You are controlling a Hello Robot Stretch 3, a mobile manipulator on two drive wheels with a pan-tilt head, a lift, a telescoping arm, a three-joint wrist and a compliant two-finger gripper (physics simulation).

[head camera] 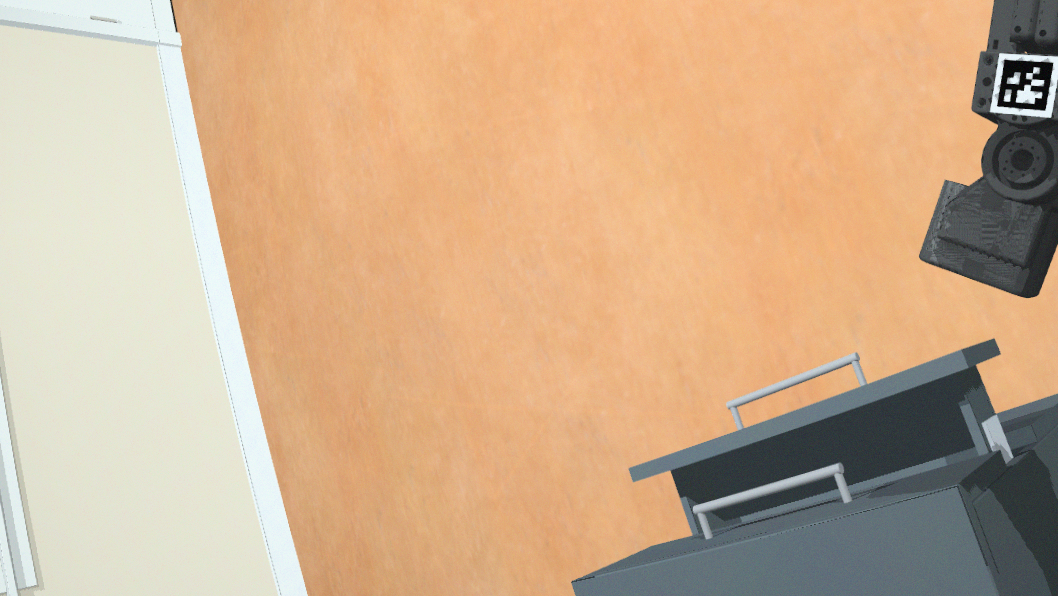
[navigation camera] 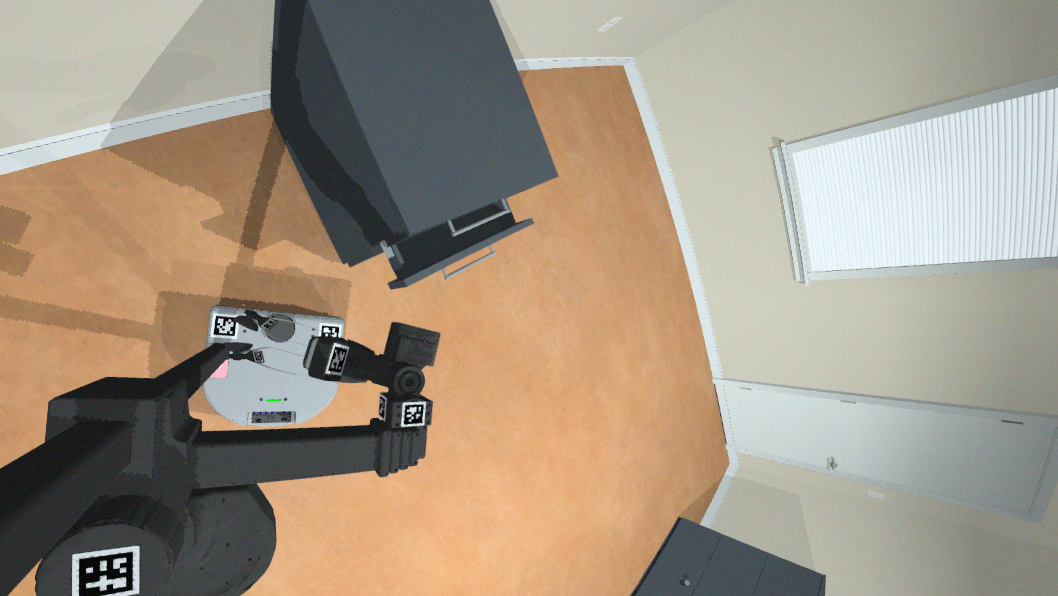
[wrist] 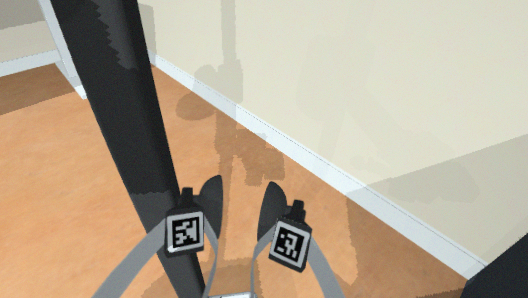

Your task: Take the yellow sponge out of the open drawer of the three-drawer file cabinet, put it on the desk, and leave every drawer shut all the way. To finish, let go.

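Note:
The dark grey file cabinet (head camera: 784, 551) (navigation camera: 436, 111) shows at the lower right of the head view and the top of the navigation view. A drawer (head camera: 821, 416) (navigation camera: 466, 255) below its top handle stands pulled out. The inside that shows is dark; part is hidden by the cabinet top. The yellow sponge does not show in these views, and I cannot make out the desk. My gripper (navigation camera: 240, 334) (wrist: 243, 198) hangs over my own base, away from the drawer. Its fingers stand apart with no object between them. The head view shows the wrist, with the fingers out of view.
My base (navigation camera: 296, 381) stands below the gripper. My black mast (wrist: 125, 125) is close at the left of the fingers. A dark chest with a knob (navigation camera: 729, 566) stands at the lower right. A white door (navigation camera: 888, 444) and a window (navigation camera: 925, 185) are along the wall.

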